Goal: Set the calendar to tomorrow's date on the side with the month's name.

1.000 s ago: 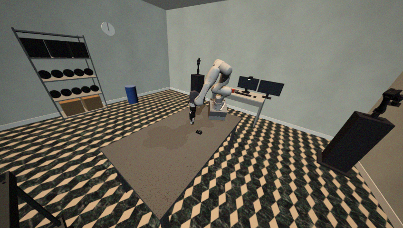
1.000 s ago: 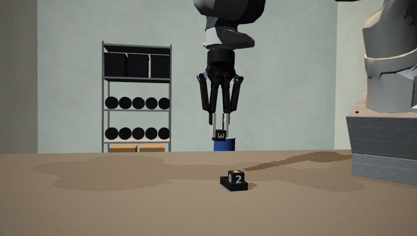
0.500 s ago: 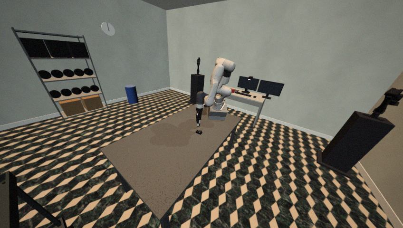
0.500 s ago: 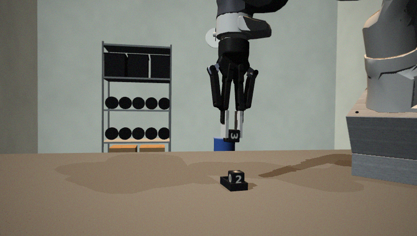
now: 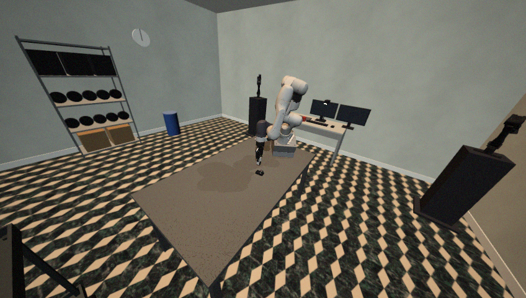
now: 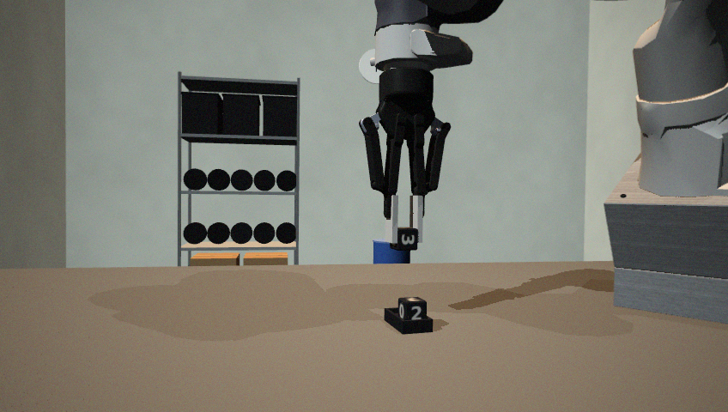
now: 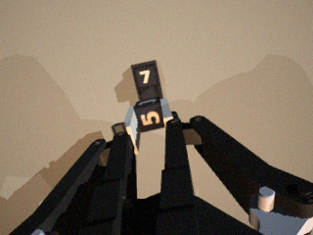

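Right now the black tray is 10 mm behind my hand, 20 mm to the left of it and 140 mm below it.
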